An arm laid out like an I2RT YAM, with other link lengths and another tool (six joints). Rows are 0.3 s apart.
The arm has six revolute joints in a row. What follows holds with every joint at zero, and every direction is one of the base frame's.
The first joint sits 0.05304 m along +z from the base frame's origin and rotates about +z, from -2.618 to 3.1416 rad.
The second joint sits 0.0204 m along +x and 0.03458 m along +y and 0.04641 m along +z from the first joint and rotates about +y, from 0 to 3.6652 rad.
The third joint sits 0.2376 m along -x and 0.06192 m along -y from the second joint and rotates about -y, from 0 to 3.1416 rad.
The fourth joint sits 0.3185 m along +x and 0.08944 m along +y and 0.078 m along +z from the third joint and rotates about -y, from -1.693 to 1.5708 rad.
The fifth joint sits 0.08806 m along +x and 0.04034 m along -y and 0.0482 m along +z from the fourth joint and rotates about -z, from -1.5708 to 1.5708 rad.
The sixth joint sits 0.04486 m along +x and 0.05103 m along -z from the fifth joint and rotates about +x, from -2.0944 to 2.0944 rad.
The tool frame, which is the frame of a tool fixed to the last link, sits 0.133 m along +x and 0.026 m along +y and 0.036 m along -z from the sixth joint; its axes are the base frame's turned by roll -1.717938, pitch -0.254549 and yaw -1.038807 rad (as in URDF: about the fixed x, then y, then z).
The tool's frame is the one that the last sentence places.
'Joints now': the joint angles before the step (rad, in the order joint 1, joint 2, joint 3, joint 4, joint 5, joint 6). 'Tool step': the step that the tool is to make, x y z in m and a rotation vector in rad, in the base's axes. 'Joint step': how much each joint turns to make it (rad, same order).
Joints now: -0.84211, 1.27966, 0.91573, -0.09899, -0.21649, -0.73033
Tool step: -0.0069, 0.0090, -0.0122, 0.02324, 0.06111, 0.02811
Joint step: 0.00224, -0.00212, 0.00322, -0.07210, -0.00844, -0.03970
